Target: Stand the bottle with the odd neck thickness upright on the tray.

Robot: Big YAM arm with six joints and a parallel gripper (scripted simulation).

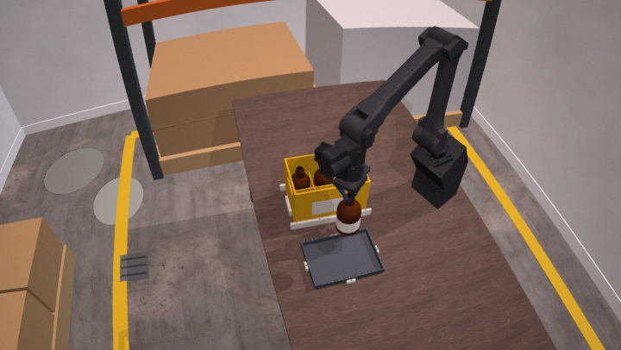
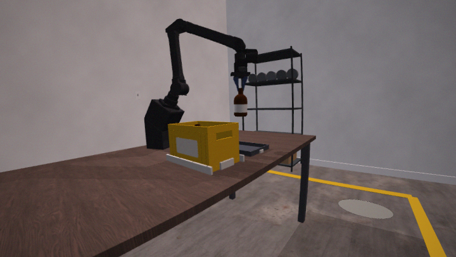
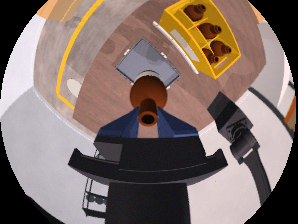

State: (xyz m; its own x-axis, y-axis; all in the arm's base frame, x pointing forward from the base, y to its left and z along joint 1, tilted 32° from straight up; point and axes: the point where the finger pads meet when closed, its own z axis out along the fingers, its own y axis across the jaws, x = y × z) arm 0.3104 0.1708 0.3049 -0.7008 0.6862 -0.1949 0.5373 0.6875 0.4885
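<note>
Right now the glass bottle is 7 cm below my hand. Also, from my hand: dark tray 32 cm below, 1 cm behind; then yellow crate 27 cm to the right, 25 cm below, 2 cm ahead.
</note>
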